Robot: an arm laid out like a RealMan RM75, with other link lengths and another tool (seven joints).
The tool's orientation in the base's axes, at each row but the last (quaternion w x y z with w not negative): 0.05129 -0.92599 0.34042 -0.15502; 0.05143 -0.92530 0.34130 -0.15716; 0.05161 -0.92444 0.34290 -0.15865; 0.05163 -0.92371 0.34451 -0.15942; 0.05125 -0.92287 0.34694 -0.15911; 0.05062 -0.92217 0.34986 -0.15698; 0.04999 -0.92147 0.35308 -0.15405; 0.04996 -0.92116 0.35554 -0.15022; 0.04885 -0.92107 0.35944 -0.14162; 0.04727 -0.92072 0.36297 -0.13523; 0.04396 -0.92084 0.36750 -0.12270; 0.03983 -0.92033 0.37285 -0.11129
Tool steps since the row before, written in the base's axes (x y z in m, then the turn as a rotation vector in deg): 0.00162 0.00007 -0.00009 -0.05 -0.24 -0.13; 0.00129 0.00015 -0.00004 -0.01 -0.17 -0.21; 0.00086 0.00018 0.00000 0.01 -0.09 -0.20; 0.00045 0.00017 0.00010 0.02 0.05 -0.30; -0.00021 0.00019 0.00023 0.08 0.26 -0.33; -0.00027 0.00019 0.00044 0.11 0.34 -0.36; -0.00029 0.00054 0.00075 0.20 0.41 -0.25; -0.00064 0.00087 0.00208 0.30 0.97 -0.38; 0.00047 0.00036 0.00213 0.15 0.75 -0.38; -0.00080 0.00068 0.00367 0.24 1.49 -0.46; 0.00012 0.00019 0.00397 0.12 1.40 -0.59; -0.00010 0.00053 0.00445 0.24 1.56 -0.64
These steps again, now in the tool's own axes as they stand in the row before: 0.00110 -0.00103 0.00061 0.09 0.24 0.11; 0.00082 -0.00090 0.00046 0.05 0.18 0.20; 0.00050 -0.00067 0.00028 0.01 0.10 0.19; 0.00024 -0.00043 0.00005 -0.10 0.01 0.29; -0.00021 -0.00006 -0.00029 -0.20 -0.18 0.33; -0.00020 -0.00006 -0.00051 -0.24 -0.25 0.37; -0.00038 -0.00037 -0.00081 -0.19 -0.38 0.29; -0.00053 -0.00065 -0.00219 -0.53 -0.84 0.44; 0.00057 -0.00098 -0.00190 -0.49 -0.58 0.40; -0.00024 -0.00065 -0.00375 -0.95 -1.16 0.49; 0.00072 -0.00090 -0.00381 -0.99 -1.00 0.59; 0.00034 -0.00101 -0.00435 -1.03 -1.18 0.66
